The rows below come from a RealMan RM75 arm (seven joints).
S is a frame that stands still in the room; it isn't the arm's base.
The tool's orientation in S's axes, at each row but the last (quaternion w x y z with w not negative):
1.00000, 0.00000, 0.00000, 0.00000
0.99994, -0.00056, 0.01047, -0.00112
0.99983, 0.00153, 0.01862, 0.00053
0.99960, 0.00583, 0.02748, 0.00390
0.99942, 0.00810, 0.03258, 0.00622
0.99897, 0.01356, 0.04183, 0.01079
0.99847, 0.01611, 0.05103, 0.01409
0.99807, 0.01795, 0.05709, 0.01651
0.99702, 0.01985, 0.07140, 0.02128
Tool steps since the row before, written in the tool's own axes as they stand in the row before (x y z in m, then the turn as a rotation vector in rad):
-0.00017, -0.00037, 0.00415, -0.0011, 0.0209, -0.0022
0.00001, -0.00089, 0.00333, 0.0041, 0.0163, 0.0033
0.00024, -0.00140, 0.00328, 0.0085, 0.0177, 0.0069
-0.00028, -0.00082, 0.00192, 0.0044, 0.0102, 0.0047
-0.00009, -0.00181, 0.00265, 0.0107, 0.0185, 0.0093
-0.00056, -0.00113, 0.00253, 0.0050, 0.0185, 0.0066
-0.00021, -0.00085, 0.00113, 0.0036, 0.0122, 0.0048
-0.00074, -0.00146, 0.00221, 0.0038, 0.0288, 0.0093
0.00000, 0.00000, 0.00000, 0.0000, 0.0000, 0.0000
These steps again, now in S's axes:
-0.00017, -0.00037, 0.00415, -0.0011, 0.0209, -0.0022
0.00008, -0.00089, 0.00333, 0.0042, 0.0163, 0.0032
0.00036, -0.00141, 0.00326, 0.0087, 0.0177, 0.0066
-0.00017, -0.00084, 0.00192, 0.0046, 0.0102, 0.0046
0.00010, -0.00185, 0.00262, 0.0111, 0.0185, 0.0089
-0.00032, -0.00121, 0.00254, 0.0052, 0.0184, 0.0067
-0.00007, -0.00089, 0.00112, 0.0037, 0.0121, 0.0048
-0.00044, -0.00156, 0.00222, 0.0039, 0.0286, 0.0099
0.00000, 0.00000, 0.00000, 0.0000, 0.0000, 0.0000

